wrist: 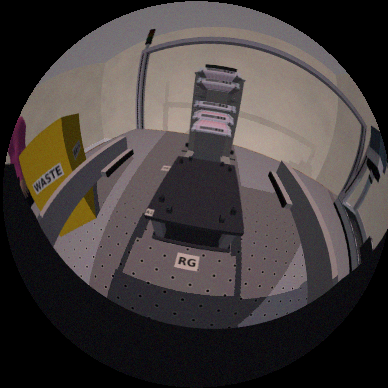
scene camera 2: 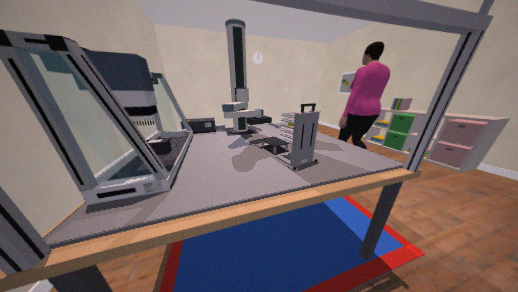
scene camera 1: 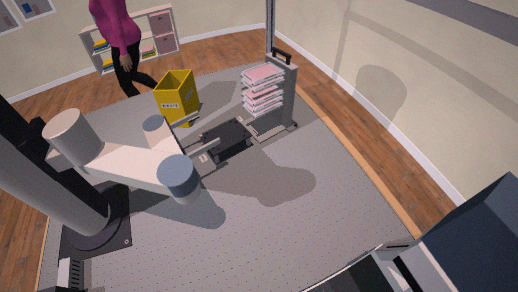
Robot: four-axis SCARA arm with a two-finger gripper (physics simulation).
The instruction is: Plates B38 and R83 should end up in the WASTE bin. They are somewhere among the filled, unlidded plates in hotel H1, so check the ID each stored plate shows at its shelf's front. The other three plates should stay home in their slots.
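Frame: origin at the arm's base, x ahead, y left, z up, level; metres.
Seen in the pictures: gripper, fingertip midpoint: (wrist: 200, 149) (scene camera 2: 270, 128) (scene camera 1: 208, 125); arm's base, origin of the base link: (scene camera 2: 241, 131) (scene camera 1: 96, 218).
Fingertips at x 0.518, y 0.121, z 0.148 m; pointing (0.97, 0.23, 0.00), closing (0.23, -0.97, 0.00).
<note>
Pixels of each thing's middle, then the offset from my fingertips to it. "spot": a spot on its surface instead.
- Hotel H1, body centre: (wrist: 211, 108) (scene camera 1: 268, 91) (scene camera 2: 299, 133) dx +0.254, dy +0.065, dz +0.025 m
- top plate, body centre: (wrist: 219, 76) (scene camera 1: 262, 72) dx +0.224, dy +0.048, dz +0.124 m
- lowest, body centre: (wrist: 212, 124) (scene camera 1: 263, 104) dx +0.224, dy +0.048, dz -0.017 m
- yellow WASTE bin, body centre: (wrist: 59, 169) (scene camera 1: 178, 98) dx -0.083, dy +0.272, dz -0.035 m
- RG label, surface spot: (wrist: 186, 262) spot: dx -0.052, dy -0.017, dz -0.135 m
- framed machine, surface spot: (scene camera 1: 475, 225) spot: dx +0.180, dy -0.602, dz +0.326 m
Hotel H1 (scene camera 1: 289, 90) (scene camera 2: 306, 142) (wrist: 239, 110) is a grey tower with a black top handle. It holds five pinkish plates: a top plate (scene camera 1: 263, 73) (wrist: 220, 75), one close below (wrist: 218, 85), then, under a gap, a third (wrist: 215, 106), a fourth (wrist: 214, 118) and the lowest (wrist: 211, 129). Their front IDs are too small to read. The yellow WASTE bin (scene camera 1: 189, 100) (wrist: 46, 152) stands left of the hotel in the wrist view. My gripper (scene camera 1: 209, 128) (wrist: 200, 149) is open and empty, facing the hotel, its fingers above and either side of the black stand.
The low black stand (scene camera 1: 226, 134) (scene camera 2: 275, 143) (wrist: 200, 192) stands in front of the hotel, by an RG label (wrist: 186, 262). The left finger is beside the bin in the wrist view. A framed machine (scene camera 1: 475, 225) (scene camera 2: 120, 75) stands across the table. A person (scene camera 1: 117, 30) (scene camera 2: 369, 95) stands beyond it.
</note>
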